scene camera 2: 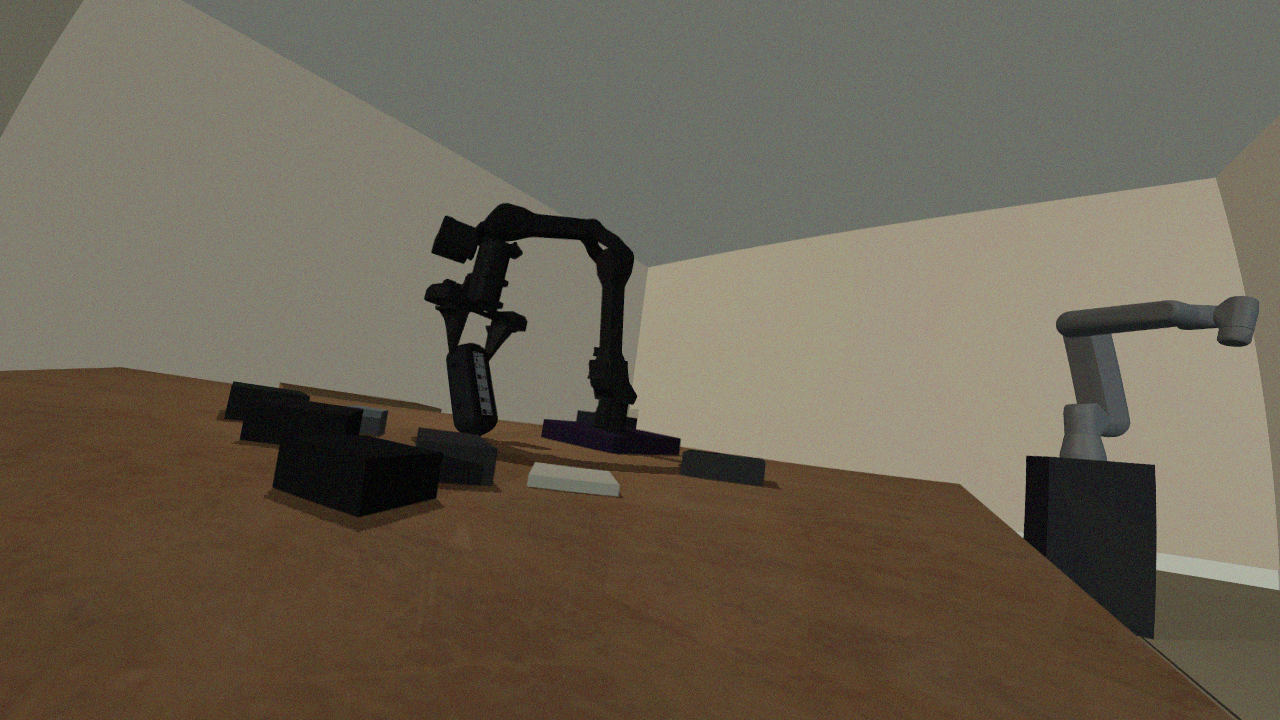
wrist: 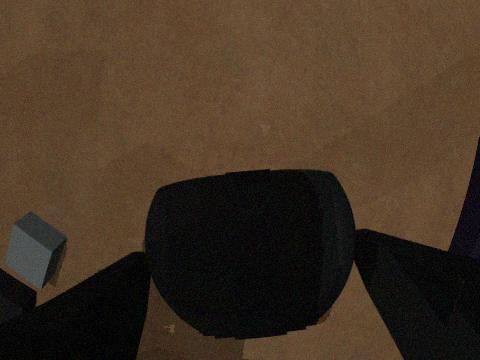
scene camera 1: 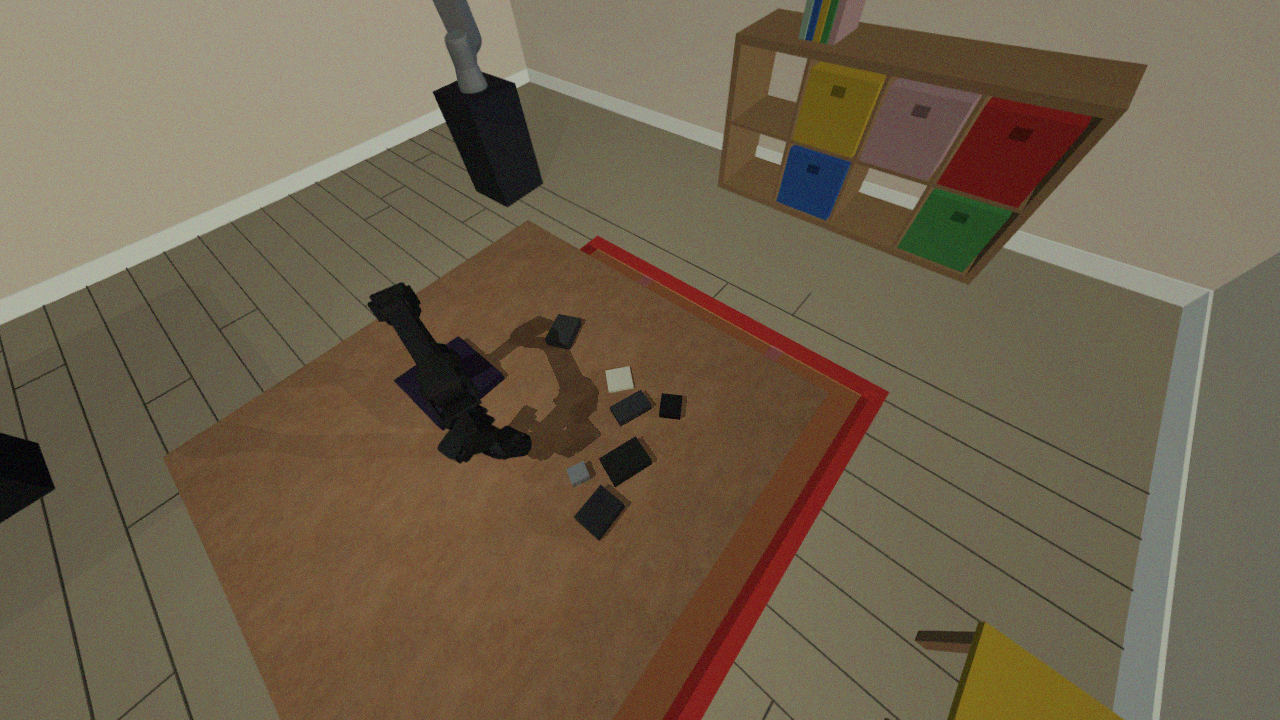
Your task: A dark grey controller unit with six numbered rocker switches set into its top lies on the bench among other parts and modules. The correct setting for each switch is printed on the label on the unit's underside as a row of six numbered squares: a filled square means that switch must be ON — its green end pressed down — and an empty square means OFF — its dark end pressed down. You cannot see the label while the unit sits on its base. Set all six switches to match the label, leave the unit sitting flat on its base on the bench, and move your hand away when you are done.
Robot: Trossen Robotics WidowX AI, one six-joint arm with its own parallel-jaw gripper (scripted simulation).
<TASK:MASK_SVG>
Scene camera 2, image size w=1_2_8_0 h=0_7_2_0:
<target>my gripper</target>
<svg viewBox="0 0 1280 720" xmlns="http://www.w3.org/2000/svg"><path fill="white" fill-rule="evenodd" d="M431 284L426 289L424 300L439 305L435 306L435 308L444 318L448 349L451 353L454 353L459 345L459 340L470 312L492 319L491 325L485 325L488 335L484 349L487 352L489 361L512 333L526 331L527 320L523 315L514 311L497 311L503 308L503 303L500 302L503 287L508 285L507 280L505 280L505 274L499 270L488 266L475 266L472 273L465 276L462 284L450 279L445 279L443 283Z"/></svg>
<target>white tile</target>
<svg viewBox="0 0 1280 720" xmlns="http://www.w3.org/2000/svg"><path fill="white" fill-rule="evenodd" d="M527 479L528 487L619 496L620 492L619 483L610 471L535 462Z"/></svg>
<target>black cube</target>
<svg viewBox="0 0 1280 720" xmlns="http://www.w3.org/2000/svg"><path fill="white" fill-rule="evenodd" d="M281 436L272 485L274 489L355 517L363 517L385 510L388 511L436 499L443 453L404 445L399 442L370 437L368 435L320 436L289 434Z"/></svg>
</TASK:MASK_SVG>
